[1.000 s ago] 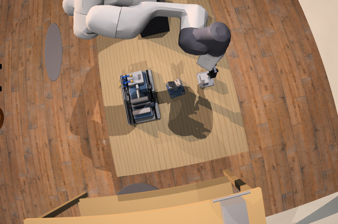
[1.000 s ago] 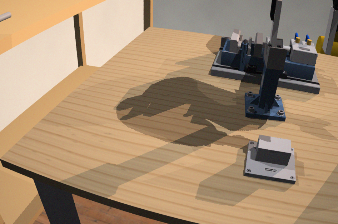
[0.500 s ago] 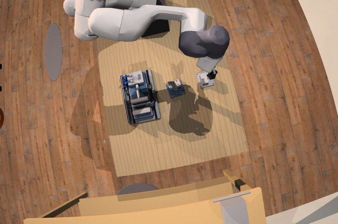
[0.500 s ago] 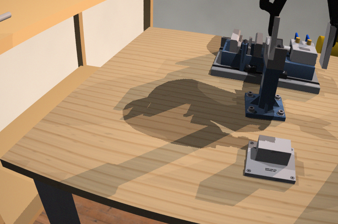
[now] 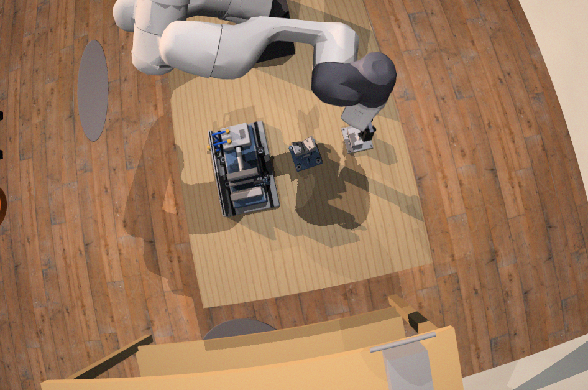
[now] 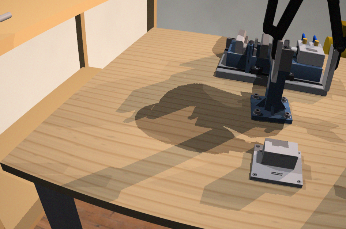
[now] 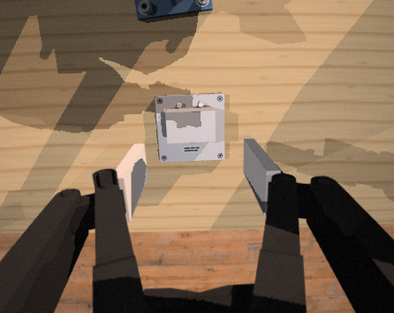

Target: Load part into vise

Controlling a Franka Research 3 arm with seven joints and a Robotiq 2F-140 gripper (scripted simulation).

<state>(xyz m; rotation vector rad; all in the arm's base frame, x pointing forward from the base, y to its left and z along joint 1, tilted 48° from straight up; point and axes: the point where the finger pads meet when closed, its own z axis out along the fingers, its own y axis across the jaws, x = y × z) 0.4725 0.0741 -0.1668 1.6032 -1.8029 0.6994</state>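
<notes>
The part lies 170 mm below my hand. Also, from my hand: v-block post (10 mm ahead, 180 mm to the right, 130 mm below); then work stop post (60 mm ahead, 320 mm to the right, 130 mm below); then infeed plate (10 mm to the left, 190 mm below).
</notes>
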